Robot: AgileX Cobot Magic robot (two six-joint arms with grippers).
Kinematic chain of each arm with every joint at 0, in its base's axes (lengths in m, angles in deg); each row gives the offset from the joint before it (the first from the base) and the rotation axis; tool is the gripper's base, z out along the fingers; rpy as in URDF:
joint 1: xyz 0 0 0.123 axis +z
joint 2: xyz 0 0 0 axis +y
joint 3: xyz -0.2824 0 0.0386 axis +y
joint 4: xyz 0.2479 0 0.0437 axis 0.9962 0 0.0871
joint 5: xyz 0 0 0 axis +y
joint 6: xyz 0.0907 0 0.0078 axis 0.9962 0 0.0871
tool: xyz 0 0 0 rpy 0 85 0
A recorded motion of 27 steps. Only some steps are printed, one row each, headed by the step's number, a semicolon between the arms.
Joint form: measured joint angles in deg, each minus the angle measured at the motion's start. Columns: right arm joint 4, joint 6, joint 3, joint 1, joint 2, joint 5; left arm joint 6, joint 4, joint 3, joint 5, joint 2, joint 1.
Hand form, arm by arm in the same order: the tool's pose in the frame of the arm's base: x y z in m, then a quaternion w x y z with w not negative. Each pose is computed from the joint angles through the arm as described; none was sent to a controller.
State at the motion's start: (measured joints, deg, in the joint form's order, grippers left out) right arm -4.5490 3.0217 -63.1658 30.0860 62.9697 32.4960; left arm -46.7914 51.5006 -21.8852 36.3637 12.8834 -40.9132
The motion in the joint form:
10: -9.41 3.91 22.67 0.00 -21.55 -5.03; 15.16 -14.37 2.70 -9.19 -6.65 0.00
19: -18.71 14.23 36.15 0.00 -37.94 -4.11; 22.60 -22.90 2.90 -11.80 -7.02 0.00
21: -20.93 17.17 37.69 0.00 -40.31 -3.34; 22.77 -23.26 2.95 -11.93 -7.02 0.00
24: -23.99 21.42 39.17 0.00 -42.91 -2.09; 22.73 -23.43 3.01 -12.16 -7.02 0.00
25: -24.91 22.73 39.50 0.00 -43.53 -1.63; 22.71 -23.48 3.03 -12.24 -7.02 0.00
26: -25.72 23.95 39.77 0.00 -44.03 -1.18; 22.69 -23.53 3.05 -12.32 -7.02 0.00
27: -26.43 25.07 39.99 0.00 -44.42 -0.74; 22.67 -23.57 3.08 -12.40 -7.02 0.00
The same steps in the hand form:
10: 0.1312 0.0643 0.3434 0.55050 -0.22462 0.80078 0.07246; 0.0486 -0.0088 0.2835 0.66933 0.17955 0.70982 -0.12615
19: 0.0873 0.0308 0.2999 0.57743 -0.18236 0.79373 0.05754; 0.0448 -0.0148 0.2831 0.66593 0.20314 0.70052 -0.15668
21: 0.0822 0.0255 0.2943 0.58180 -0.16754 0.79398 0.05504; 0.0447 -0.0151 0.2829 0.66544 0.20333 0.70047 -0.15872
24: 0.0769 0.0190 0.2888 0.58709 -0.14476 0.79478 0.05192; 0.0447 -0.0154 0.2829 0.66565 0.20297 0.69986 -0.16098
25: 0.0757 0.0172 0.2875 0.58803 -0.13745 0.79546 0.05071; 0.0447 -0.0155 0.2829 0.66575 0.20283 0.69963 -0.16174
26: 0.0748 0.0157 0.2864 0.58848 -0.13044 0.79637 0.04973; 0.0446 -0.0156 0.2828 0.66584 0.20269 0.69941 -0.16249
27: 0.0740 0.0143 0.2853 0.58845 -0.12384 0.79750 0.04886; 0.0446 -0.0157 0.2828 0.66591 0.20261 0.69921 -0.16315

